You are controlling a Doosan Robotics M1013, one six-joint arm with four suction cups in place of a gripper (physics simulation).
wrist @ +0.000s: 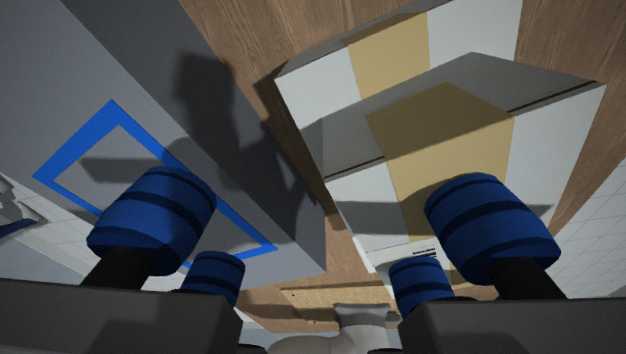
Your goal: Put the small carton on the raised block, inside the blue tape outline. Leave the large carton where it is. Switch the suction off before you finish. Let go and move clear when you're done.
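Frame: origin at the arm's base, x down, y back, z left, level; millimetres.
Seen in the pictures: hand at its tool point: (318,240); arm's base at its link origin: (360,311).
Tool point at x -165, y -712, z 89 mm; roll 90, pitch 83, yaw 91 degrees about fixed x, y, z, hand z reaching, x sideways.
Observation:
Offsets run from my tool point to a thing's middle. "pt": to the spot under its first point. Level surfaces: height alone.
The small carton @[dy +13, dx +41, dz -83 mm] (452,155), white with a tan tape band and a barcode label, appears to stand on top of the large carton @[pt dy -73, dx +80, dz -8 mm] (320,75), right of centre. The large carton is also white with tan tape, and its far part and left edge show. The grey raised block @[dy +41, dx +119, dz +163 mm] (35,75) is on the left, with the blue tape outline @[pt dy -50, dx +58, dz +193 mm] (72,145) on its top, partly hidden by the left cups. My gripper (320,222), four blue suction cups, is open and carries no carton. The right cups overlap the small carton in view and cast shadows on it; their exact gap is unclear.
The cartons and block stand on a wooden surface @[dx +179 mm] (310,25). A speckled tan board (325,298) lies at the bottom centre, beside a pale rounded arm part (362,332). A partly cut-off blue and white object (20,225) shows at the left edge.

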